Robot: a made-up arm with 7 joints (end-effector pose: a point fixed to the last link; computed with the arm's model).
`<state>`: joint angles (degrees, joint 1 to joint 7).
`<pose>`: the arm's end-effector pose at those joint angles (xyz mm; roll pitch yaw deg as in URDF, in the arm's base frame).
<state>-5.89 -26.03 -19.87 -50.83 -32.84 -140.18 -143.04</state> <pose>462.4 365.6 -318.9 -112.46 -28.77 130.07</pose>
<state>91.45 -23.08 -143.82 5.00 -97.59 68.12 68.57</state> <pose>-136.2 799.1 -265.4 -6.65 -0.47 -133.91</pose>
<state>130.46 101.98 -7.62 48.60 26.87 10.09 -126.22</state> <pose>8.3 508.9 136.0 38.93 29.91 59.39</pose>
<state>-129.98 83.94 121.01 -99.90 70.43 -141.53 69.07</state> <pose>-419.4 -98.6 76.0 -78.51 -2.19 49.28</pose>
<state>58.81 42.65 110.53 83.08 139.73 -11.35 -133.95</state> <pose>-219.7 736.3 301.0 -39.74 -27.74 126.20</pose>
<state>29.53 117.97 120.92 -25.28 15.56 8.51 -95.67</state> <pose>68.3 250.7 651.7 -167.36 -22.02 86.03</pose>
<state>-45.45 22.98 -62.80 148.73 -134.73 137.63 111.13</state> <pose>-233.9 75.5 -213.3 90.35 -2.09 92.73</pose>
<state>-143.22 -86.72 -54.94 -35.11 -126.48 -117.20 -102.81</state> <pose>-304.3 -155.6 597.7 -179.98 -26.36 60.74</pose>
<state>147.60 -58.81 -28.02 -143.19 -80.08 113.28 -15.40</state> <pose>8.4 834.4 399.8 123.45 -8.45 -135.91</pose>
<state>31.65 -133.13 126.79 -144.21 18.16 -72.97 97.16</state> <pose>897.7 450.1 86.0 84.12 5.54 139.66</pose>
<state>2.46 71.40 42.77 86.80 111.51 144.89 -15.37</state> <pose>-551.9 329.5 646.0 3.51 51.98 32.29</pose>
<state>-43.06 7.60 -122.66 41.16 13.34 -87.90 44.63</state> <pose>586.4 805.7 200.9 -116.39 -29.90 -125.97</pose>
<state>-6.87 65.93 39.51 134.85 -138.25 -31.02 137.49</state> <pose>-392.2 47.2 209.7 -123.30 -58.14 -154.14</pose>
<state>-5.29 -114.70 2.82 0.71 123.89 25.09 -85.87</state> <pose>298.3 159.2 144.3 43.17 21.54 -99.14</pose>
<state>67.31 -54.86 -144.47 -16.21 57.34 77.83 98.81</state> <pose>309.9 394.0 -200.2 -49.67 32.23 40.86</pose>
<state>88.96 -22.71 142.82 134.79 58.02 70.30 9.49</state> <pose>-137.9 821.0 168.3 85.20 40.56 115.39</pose>
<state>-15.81 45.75 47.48 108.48 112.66 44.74 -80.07</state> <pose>-342.8 544.7 266.9 -61.64 -16.96 115.92</pose>
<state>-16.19 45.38 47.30 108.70 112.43 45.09 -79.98</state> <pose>-342.8 545.2 265.4 -62.06 -17.10 115.52</pose>
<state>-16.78 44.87 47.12 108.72 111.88 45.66 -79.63</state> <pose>-342.4 546.8 263.2 -62.46 -17.35 114.56</pose>
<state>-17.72 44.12 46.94 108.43 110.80 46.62 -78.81</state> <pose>-341.4 550.1 259.6 -62.78 -17.81 112.67</pose>
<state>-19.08 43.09 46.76 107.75 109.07 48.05 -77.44</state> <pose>-339.8 555.3 254.5 -63.02 -18.61 109.67</pose>
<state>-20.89 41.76 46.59 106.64 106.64 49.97 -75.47</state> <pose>-337.5 563.0 247.6 -63.10 -19.96 105.52</pose>
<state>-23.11 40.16 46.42 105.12 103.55 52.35 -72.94</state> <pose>-334.7 572.9 239.1 -62.93 -22.05 100.34</pose>
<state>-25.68 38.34 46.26 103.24 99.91 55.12 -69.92</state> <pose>-331.4 585.3 229.4 -62.36 -25.01 94.35</pose>
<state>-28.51 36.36 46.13 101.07 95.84 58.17 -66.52</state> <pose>-327.4 600.1 218.7 -61.23 -28.92 87.80</pose>
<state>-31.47 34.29 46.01 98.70 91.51 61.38 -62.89</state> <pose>-322.6 617.2 208.1 -59.33 -33.70 80.89</pose>
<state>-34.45 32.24 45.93 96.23 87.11 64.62 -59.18</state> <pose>-316.7 636.2 198.2 -56.52 -39.08 73.78</pose>
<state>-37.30 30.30 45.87 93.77 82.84 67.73 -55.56</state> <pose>-309.7 656.0 190.1 -52.71 -44.70 66.55</pose>
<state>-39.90 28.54 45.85 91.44 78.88 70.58 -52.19</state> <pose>-301.7 675.6 184.2 -47.92 -50.12 59.22</pose>
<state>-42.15 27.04 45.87 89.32 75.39 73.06 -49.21</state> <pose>-293.4 693.6 180.8 -42.33 -54.92 51.84</pose>
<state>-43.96 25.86 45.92 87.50 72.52 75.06 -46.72</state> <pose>-285.5 708.8 179.4 -36.40 -58.75 44.76</pose>
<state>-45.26 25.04 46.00 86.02 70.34 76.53 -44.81</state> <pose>-278.8 720.3 179.5 -30.85 -61.45 38.51</pose>
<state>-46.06 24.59 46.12 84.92 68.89 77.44 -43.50</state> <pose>-273.9 727.8 180.1 -26.67 -63.04 33.92</pose>
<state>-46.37 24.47 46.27 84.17 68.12 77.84 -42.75</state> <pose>-270.8 731.6 180.8 -24.31 -63.68 31.35</pose>
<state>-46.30 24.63 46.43 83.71 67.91 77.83 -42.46</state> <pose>-269.5 732.3 181.4 -23.74 -63.59 30.72</pose>
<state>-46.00 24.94 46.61 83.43 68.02 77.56 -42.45</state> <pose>-269.1 731.2 181.8 -24.30 -63.11 31.27</pose>
